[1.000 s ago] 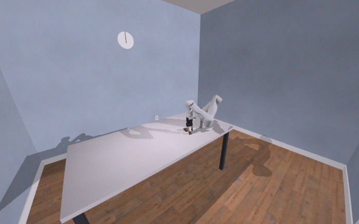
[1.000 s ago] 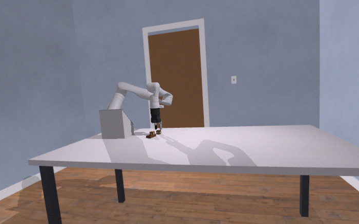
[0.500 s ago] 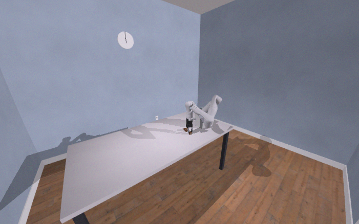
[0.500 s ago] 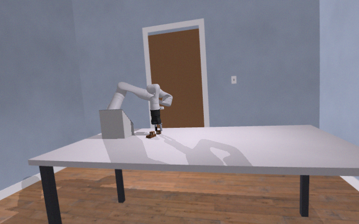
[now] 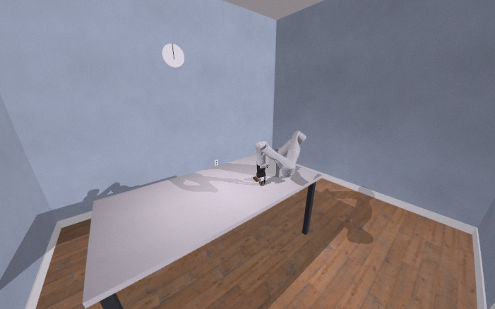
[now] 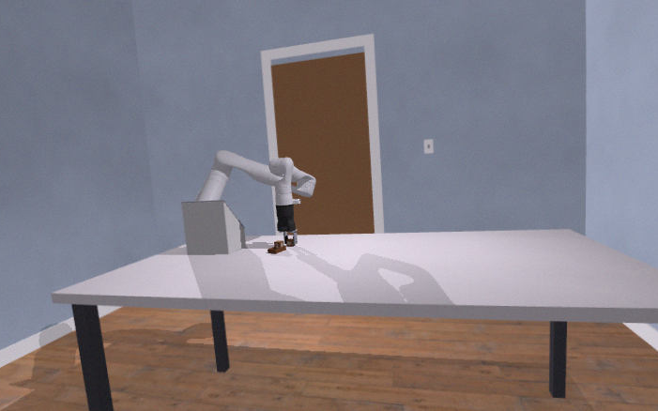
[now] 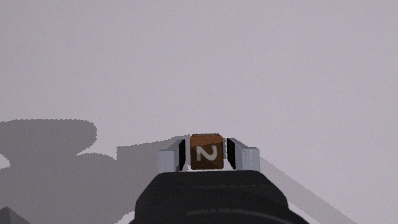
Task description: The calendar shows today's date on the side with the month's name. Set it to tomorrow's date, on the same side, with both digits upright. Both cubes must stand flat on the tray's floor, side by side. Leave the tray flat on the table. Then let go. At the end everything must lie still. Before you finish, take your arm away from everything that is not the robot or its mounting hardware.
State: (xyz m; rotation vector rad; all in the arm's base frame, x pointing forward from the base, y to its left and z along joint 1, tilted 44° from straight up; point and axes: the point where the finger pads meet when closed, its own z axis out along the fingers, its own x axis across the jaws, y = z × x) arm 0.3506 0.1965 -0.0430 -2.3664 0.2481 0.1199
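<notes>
The brown cube is 10 mm below my hand.
</notes>
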